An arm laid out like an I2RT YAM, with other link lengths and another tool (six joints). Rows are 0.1 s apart.
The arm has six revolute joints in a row. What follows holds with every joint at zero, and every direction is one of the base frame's.
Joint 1 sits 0.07 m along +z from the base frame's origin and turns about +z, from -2.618 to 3.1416 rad.
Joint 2 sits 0.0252 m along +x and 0.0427 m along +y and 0.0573 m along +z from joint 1 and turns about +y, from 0 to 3.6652 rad.
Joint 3 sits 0.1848 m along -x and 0.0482 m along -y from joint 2 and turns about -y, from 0 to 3.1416 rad.
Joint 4 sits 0.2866 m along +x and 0.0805 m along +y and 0.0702 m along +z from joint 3 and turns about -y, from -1.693 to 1.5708 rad.
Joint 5 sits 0.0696 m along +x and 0.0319 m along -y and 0.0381 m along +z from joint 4 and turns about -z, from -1.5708 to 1.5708 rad.
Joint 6 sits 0.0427 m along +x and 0.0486 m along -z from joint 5 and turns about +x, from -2.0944 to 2.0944 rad.
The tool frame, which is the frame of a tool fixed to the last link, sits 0.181 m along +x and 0.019 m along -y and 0.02 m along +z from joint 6; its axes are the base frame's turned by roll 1.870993, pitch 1.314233 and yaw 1.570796 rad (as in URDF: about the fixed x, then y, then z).
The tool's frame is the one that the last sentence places.
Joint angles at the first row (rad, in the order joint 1, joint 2, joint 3, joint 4, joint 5, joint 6):
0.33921 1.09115 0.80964 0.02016 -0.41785 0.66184
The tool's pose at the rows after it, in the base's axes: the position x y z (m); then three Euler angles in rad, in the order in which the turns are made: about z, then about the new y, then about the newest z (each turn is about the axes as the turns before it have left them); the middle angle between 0 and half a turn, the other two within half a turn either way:
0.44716 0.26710 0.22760 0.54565 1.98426 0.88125
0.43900 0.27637 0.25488 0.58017 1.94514 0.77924
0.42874 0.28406 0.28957 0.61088 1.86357 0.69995
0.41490 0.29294 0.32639 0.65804 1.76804 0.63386
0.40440 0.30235 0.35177 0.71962 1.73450 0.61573
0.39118 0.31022 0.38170 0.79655 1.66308 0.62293
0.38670 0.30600 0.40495 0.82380 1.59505 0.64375
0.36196 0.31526 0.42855 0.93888 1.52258 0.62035
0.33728 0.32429 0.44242 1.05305 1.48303 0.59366
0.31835 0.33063 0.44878 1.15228 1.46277 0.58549
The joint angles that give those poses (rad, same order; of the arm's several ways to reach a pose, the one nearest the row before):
0.33736 1.06018 0.81376 0.05586 -0.39403 0.60715
0.33209 1.05029 0.87215 0.00357 -0.45662 0.50191
0.33135 1.02164 0.89916 0.01557 -0.50627 0.43578
0.33136 0.99613 0.92022 0.05757 -0.56722 0.39322
0.32915 1.01323 0.98679 0.04235 -0.63424 0.38714
0.32254 1.02033 1.01644 0.11498 -0.71435 0.44035
0.30371 1.01561 1.01518 0.21295 -0.75046 0.51738
0.29760 1.01696 1.01469 0.34305 -0.86124 0.59306
0.29758 1.02649 1.01666 0.46011 -0.96305 0.67135
0.29760 1.04792 1.01464 0.59057 -1.04499 0.77446

